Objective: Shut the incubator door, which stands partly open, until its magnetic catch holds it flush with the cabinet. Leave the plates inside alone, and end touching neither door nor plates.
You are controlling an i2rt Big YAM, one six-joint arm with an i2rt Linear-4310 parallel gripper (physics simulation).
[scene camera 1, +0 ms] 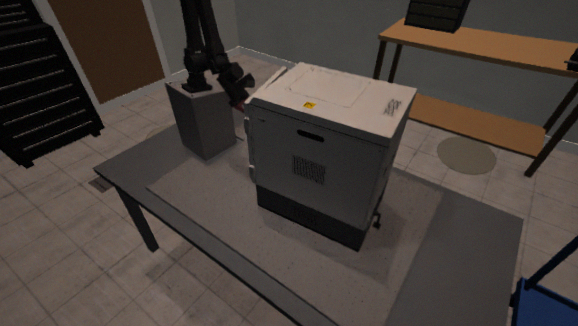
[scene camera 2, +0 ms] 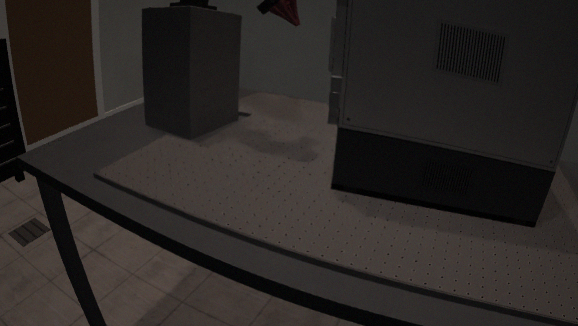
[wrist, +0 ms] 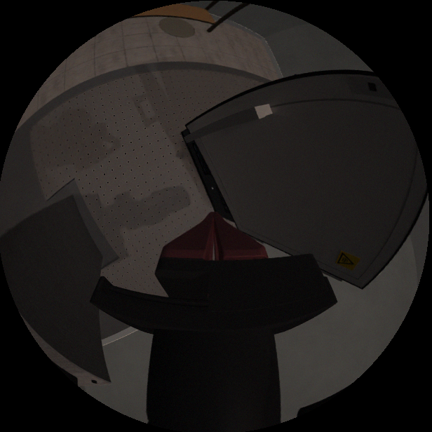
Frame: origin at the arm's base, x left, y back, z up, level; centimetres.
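Seen in the pictures: gripper, fingertip midpoint: [scene camera 2: 298,25]; arm's base, origin of the base link: [scene camera 1: 197,88] [scene camera 2: 192,9].
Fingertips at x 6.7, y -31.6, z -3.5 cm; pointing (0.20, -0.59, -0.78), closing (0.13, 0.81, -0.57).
Observation:
Offsets run from my fingertips to a thing's top centre. "spot": to the spot under its first point. Level surfaces: height alone.
The white incubator cabinet @(dz +24.2, dx +5.6, dy -38.0 cm) [scene camera 1: 345,170] [scene camera 2: 390,90] stands on the perforated board. Its door @(spot: dz +24.4, dx -3.1, dy -20.0 cm) [scene camera 1: 274,81] [wrist: 320,175] is hinged on the side toward scene camera 1 and stands slightly ajar, angled out from the cabinet front in scene camera 1. The wrist view shows its outer face, with a yellow sticker [wrist: 346,260] and a pale block [wrist: 263,111] near the far edge. My gripper [scene camera 1: 240,106] [scene camera 2: 298,24] [wrist: 213,217] is shut and empty, on the outer side of the door near its hinge edge; whether the tips touch is unclear. The plates are hidden.
The grey pedestal [scene camera 1: 200,125] [scene camera 2: 190,75] [wrist: 55,270] carries the arm and stands opposite the door. The perforated board @(dz -30.9 cm) [scene camera 1: 210,200] [scene camera 2: 225,190] [wrist: 140,160] lies on the grey table @(dz -32.2 cm) [scene camera 1: 465,265]. A wooden shelf unit [scene camera 1: 480,45] stands behind, and a blue cart [scene camera 1: 545,305] at the right.

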